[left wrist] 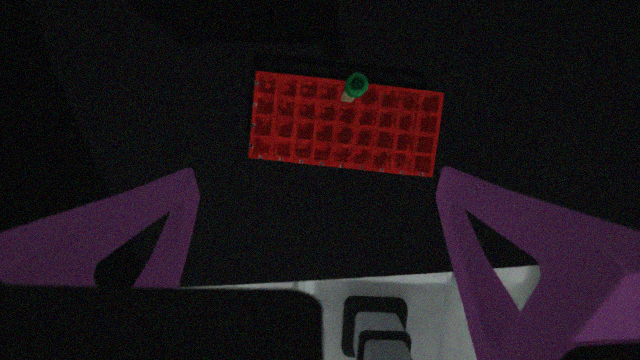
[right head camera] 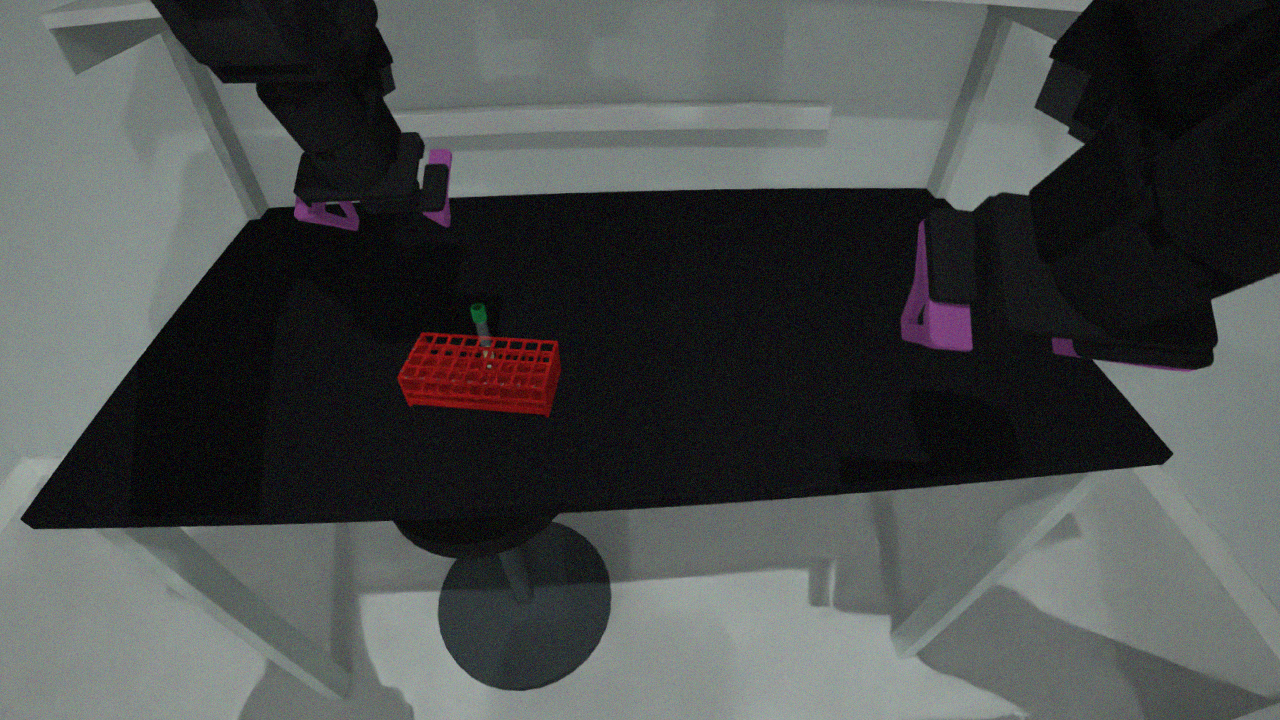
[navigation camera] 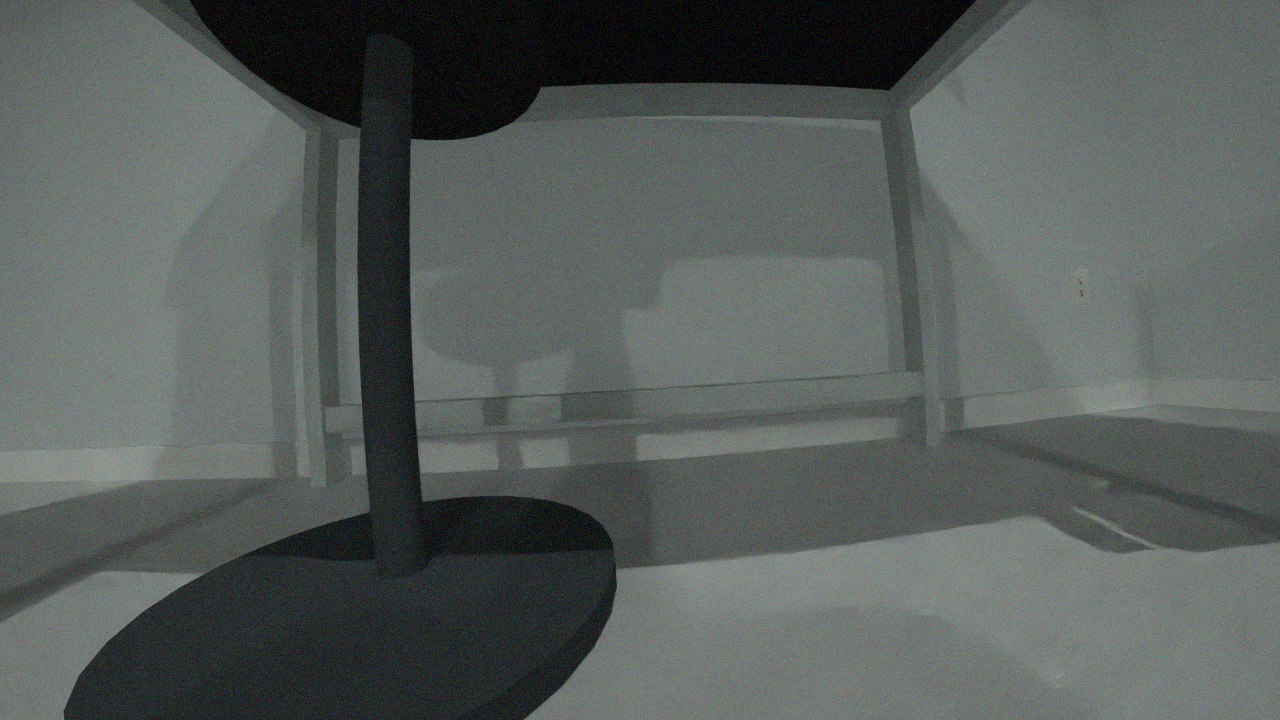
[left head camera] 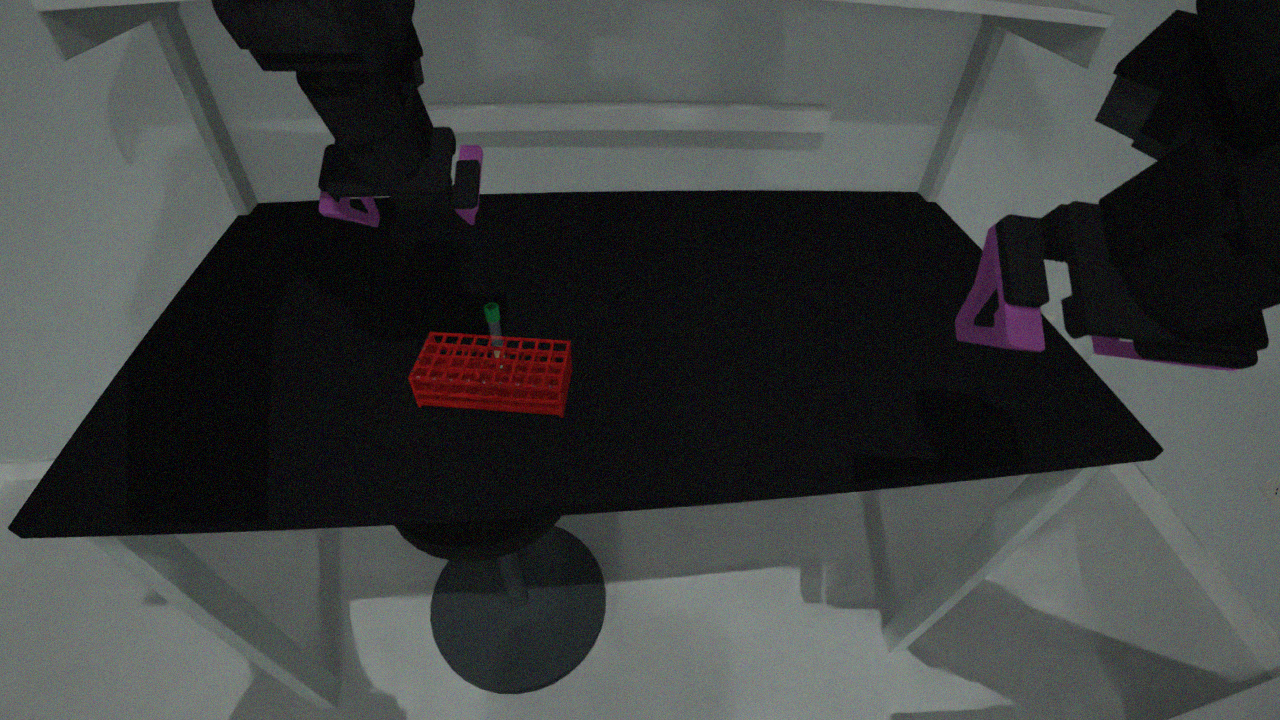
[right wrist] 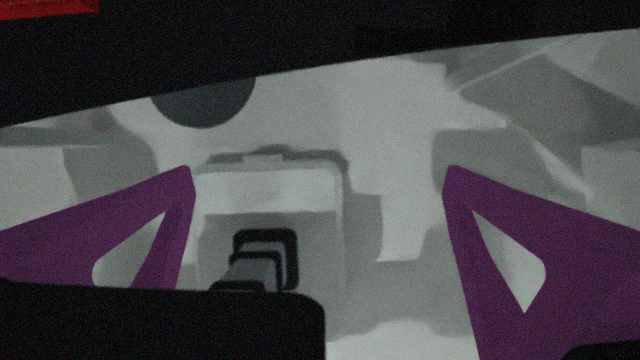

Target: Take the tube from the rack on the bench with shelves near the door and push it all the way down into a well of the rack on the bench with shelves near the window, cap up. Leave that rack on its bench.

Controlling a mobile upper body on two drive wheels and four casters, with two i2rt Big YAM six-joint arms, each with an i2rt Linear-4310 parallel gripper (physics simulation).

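Frame: origin at the left arm's base, x ahead, y left, z up, level; millimetres.
Where they show: left gripper, fingertip midpoint: (left wrist: 317, 181) (right head camera: 402, 223) (left head camera: 425, 220); right gripper, fingertip midpoint: (right head camera: 980, 336) (left head camera: 1027, 337) (right wrist: 318, 179).
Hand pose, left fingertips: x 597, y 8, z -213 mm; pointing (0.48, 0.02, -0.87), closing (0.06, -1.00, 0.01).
Each offset is from my left fingertips to the top centre of the thing. "spot": to the spot under its first point. Level surfaces: height alone.
A tube with a green cap {dx +66, dy -32, dz -164 mm} (left head camera: 492, 313) (right head camera: 478, 313) (left wrist: 357, 85) stands cap up in the back row of a red rack {dx +34, dy -31, dz -226 mm} (left head camera: 492, 400) (right head camera: 478, 403) (left wrist: 325, 145), near the row's middle. A corner of the rack also shows in the right wrist view (right wrist: 45, 9). The rack stands on the black bench top {dz -283 mm} (left head camera: 760, 358) (right head camera: 716, 358), left of its middle. My left gripper (left head camera: 417, 221) (right head camera: 397, 223) (left wrist: 317, 181) is open, above the bench and apart from the rack and tube. My right gripper (left head camera: 1074, 347) (right head camera: 1015, 344) (right wrist: 318, 179) is open near the bench's right edge. A second rack does not show.
A round stool {spot: dx +23, dy +38, dz -1167 mm} (left head camera: 519, 626) (right head camera: 523, 626) (navigation camera: 358, 635) stands at the bench's front, its seat partly under the top. A pale rail {spot: dx +583, dy -197, dz -105 mm} (left head camera: 626, 116) (right head camera: 617, 116) runs behind the bench. Pale uprights {spot: dx +668, dy -891, dz -52 mm} (left head camera: 962, 98) (right head camera: 971, 98) rise at its back corners. My pale base (right wrist: 270, 190) shows low in the right wrist view.
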